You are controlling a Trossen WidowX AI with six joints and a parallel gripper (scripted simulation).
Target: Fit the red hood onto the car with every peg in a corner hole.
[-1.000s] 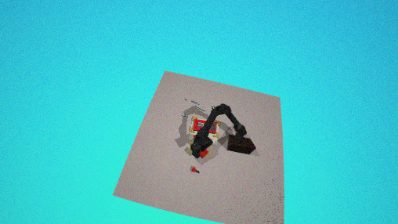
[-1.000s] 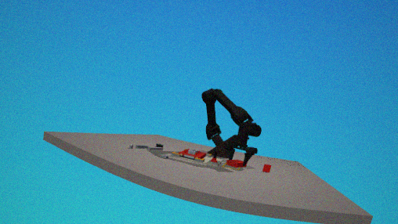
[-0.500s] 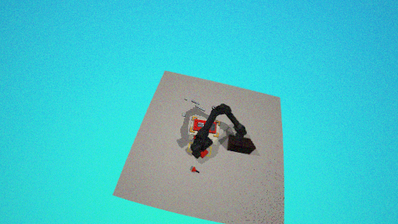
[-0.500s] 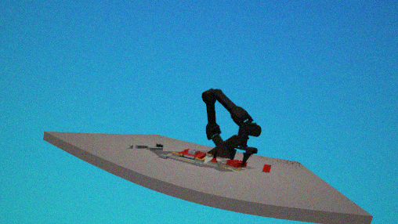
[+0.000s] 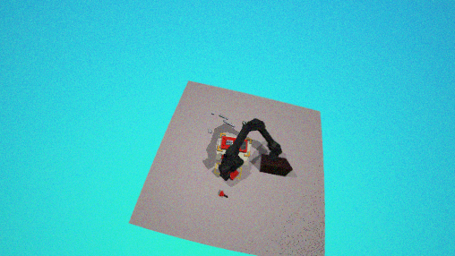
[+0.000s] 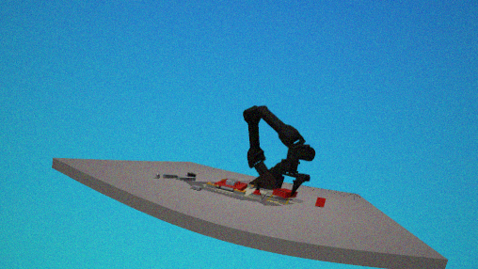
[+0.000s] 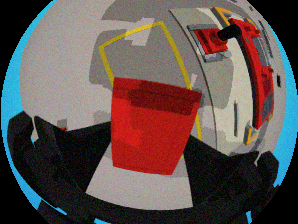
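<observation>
Right now my gripper tip is 21 cm to the left of the white jig, 4 cm short of it and 1 cm above it. The rest, counted from my gripper tip: red hood (1 cm above).
</observation>
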